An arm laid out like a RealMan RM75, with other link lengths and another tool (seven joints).
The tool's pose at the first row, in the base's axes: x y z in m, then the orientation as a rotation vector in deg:
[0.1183, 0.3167, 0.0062, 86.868, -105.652, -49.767]
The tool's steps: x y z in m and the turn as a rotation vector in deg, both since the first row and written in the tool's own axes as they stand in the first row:
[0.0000, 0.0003, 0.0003, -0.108, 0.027, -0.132]
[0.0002, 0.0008, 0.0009, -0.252, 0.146, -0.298]
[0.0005, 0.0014, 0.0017, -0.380, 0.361, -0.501]
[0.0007, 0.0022, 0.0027, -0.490, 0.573, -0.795]
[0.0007, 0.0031, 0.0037, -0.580, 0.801, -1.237]
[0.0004, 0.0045, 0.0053, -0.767, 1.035, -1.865]
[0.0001, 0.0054, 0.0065, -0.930, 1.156, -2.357]
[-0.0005, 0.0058, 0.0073, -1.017, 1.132, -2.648]
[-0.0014, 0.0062, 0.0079, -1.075, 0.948, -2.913]
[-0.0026, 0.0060, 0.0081, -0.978, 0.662, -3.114]
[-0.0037, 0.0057, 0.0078, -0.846, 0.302, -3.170]
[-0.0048, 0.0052, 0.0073, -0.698, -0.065, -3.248]
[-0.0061, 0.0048, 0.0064, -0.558, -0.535, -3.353]
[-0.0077, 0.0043, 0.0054, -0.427, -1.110, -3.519]
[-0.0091, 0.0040, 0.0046, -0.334, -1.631, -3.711]
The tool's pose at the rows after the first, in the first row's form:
[0.1179, 0.3168, 0.0063, 86.945, -105.477, -49.890]
[0.1171, 0.3167, 0.0063, 87.050, -105.191, -49.974]
[0.1160, 0.3166, 0.0063, 87.220, -104.825, -49.974]
[0.1148, 0.3166, 0.0063, 87.494, -104.417, -50.005]
[0.1134, 0.3169, 0.0064, 87.936, -103.920, -50.072]
[0.1114, 0.3175, 0.0065, 88.510, -103.234, -50.296]
[0.1100, 0.3181, 0.0065, 88.937, -102.728, -50.540]
[0.1092, 0.3188, 0.0063, 89.180, -102.502, -50.764]
[0.1087, 0.3198, 0.0062, 89.388, -102.425, -51.098]
[0.1088, 0.3210, 0.0059, 89.610, -102.568, -51.375]
[0.1094, 0.3220, 0.0058, 89.692, -102.880, -51.626]
[0.1103, 0.3230, 0.0057, 89.806, -103.193, -51.881]
[0.1115, 0.3241, 0.0058, 89.924, -103.557, -52.250]
[0.1129, 0.3255, 0.0060, 90.082, -103.950, -52.751]
[0.1139, 0.3267, 0.0062, 90.251, -104.260, -53.246]

